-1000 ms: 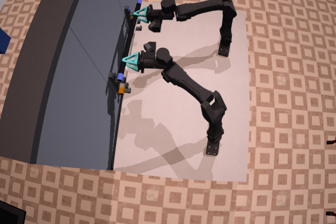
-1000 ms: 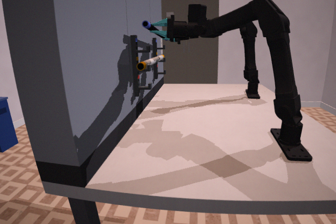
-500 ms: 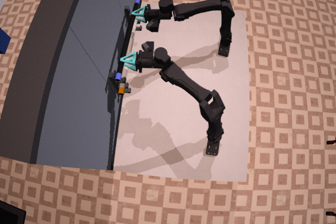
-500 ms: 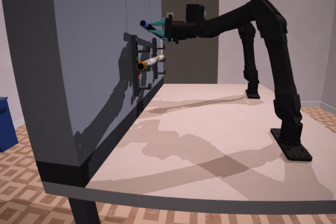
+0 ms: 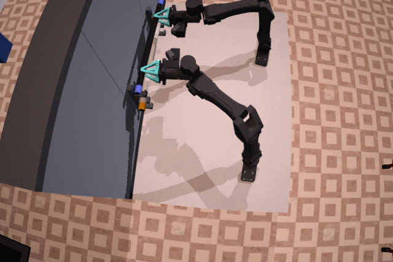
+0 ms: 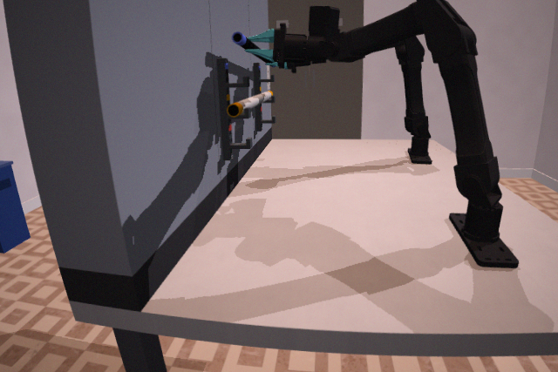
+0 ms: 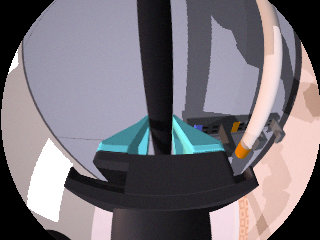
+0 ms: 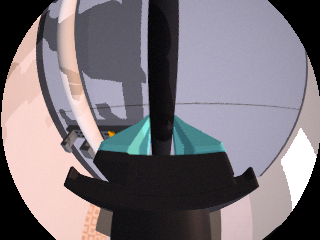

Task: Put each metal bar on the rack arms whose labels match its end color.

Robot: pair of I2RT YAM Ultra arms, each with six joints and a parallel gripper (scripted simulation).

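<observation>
Right now the dark metal bar is 140 mm to the left of my right hand, 10 mm behind it and 10 mm above it. Round my right hand: pale metal bar (150 mm to the left, 130 mm below); then tall grey wall panel (200 mm to the left, 110 mm ahead, 70 mm above).
</observation>
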